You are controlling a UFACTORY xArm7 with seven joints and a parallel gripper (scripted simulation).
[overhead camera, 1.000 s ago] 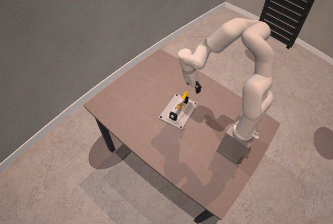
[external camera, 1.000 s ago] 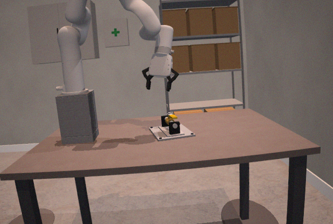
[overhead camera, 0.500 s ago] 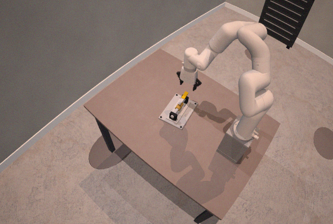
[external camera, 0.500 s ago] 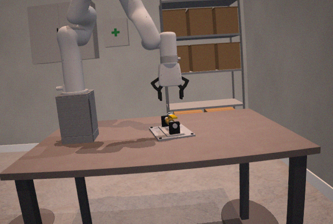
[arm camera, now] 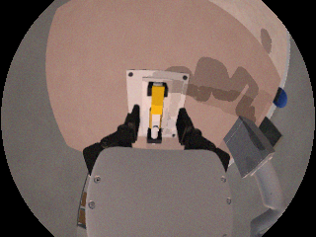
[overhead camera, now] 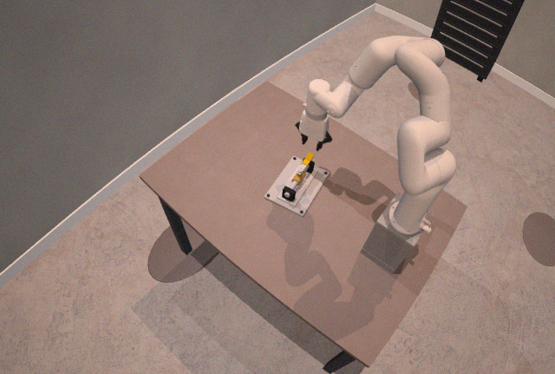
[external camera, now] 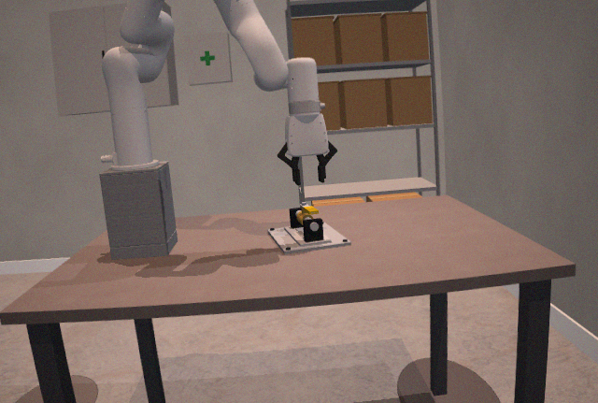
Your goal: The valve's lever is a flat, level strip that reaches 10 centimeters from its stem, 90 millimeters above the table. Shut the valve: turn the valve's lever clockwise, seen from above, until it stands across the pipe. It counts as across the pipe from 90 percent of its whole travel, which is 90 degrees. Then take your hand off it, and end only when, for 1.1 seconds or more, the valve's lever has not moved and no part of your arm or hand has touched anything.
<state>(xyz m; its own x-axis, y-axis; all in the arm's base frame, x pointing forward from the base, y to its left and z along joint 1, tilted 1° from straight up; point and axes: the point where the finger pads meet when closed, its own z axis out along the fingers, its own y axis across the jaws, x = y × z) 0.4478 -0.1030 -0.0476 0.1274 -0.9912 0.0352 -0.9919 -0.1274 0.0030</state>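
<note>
Right now the yellow lever is 10 mm behind my hand, 50 mm to the left of it and 90 mm below it. Round my hand: baseplate 10 mm behind, 80 mm to the left, 170 mm below.
</note>
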